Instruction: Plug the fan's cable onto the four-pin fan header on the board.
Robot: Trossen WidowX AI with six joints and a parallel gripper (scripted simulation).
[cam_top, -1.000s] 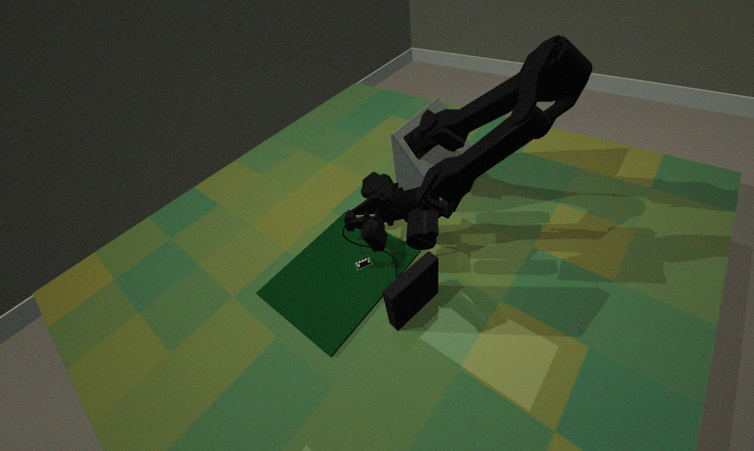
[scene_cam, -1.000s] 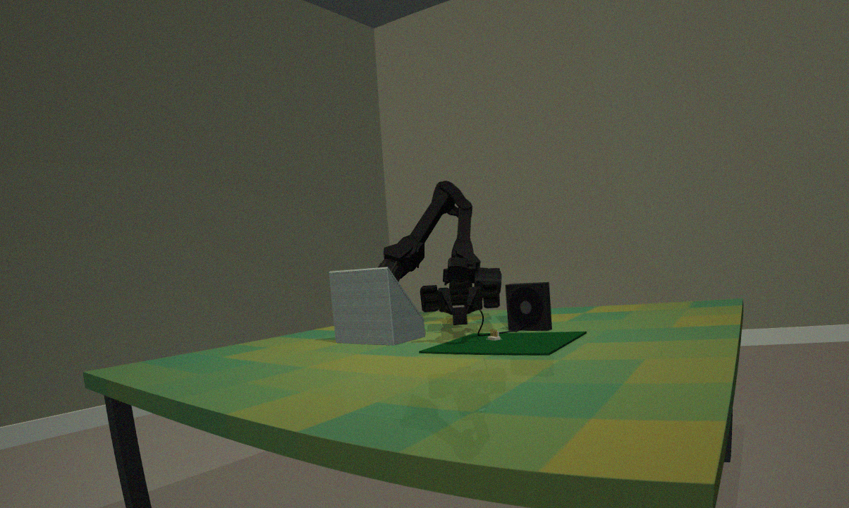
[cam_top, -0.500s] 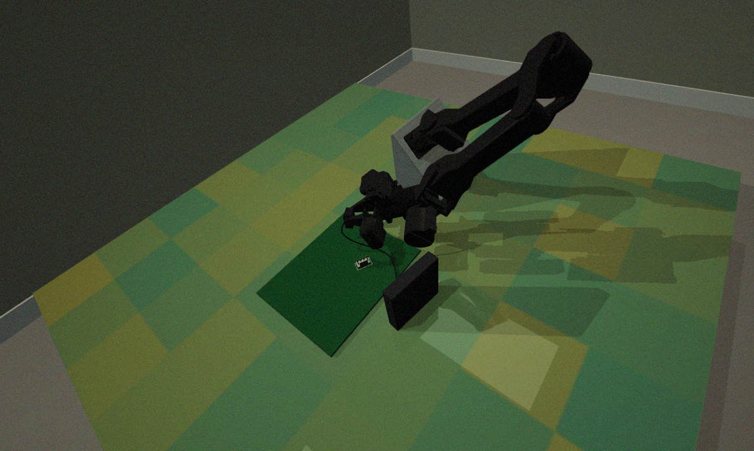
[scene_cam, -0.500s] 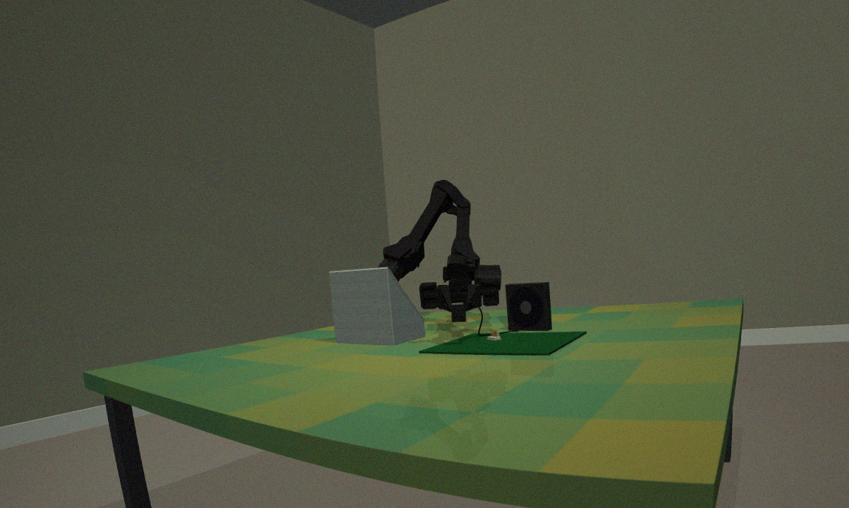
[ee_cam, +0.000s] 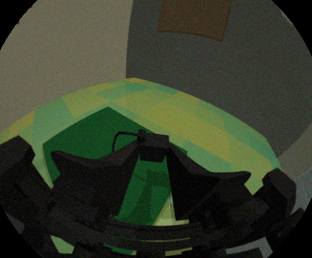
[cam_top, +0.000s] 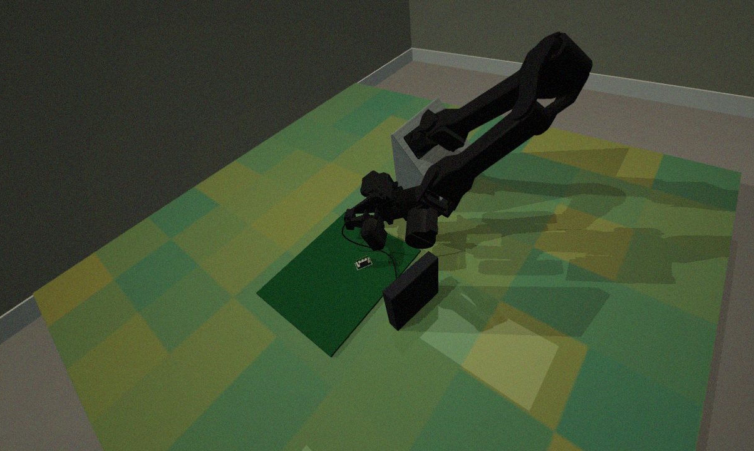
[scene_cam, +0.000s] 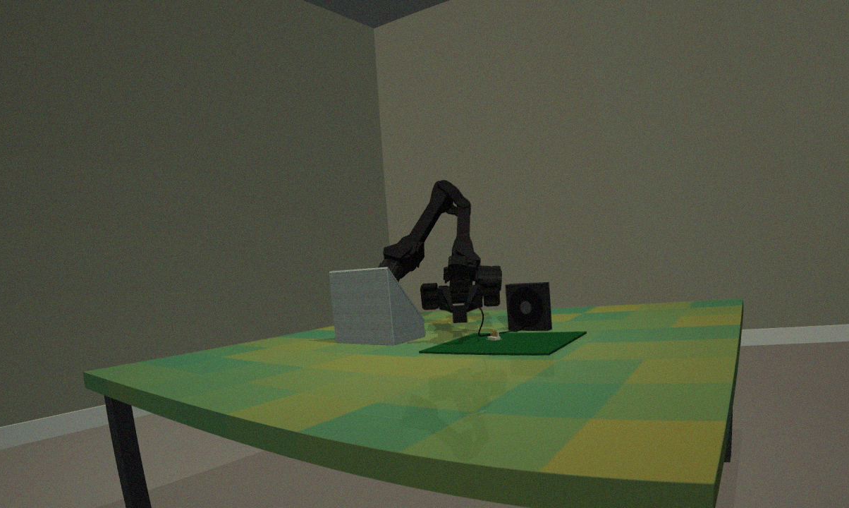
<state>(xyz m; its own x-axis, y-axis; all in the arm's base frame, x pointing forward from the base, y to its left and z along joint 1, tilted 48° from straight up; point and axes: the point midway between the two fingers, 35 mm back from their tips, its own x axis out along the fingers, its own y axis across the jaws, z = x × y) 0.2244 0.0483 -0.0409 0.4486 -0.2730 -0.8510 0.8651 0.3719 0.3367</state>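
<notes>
Now: the dark green board 9 cm ahead of my gripper tip, 4 cm to the left of it and 9 cm below it. Round my gripper tip: black fan (6 cm ahead, 22 cm to the left, 2 cm below); black plug (1 cm below).
</notes>
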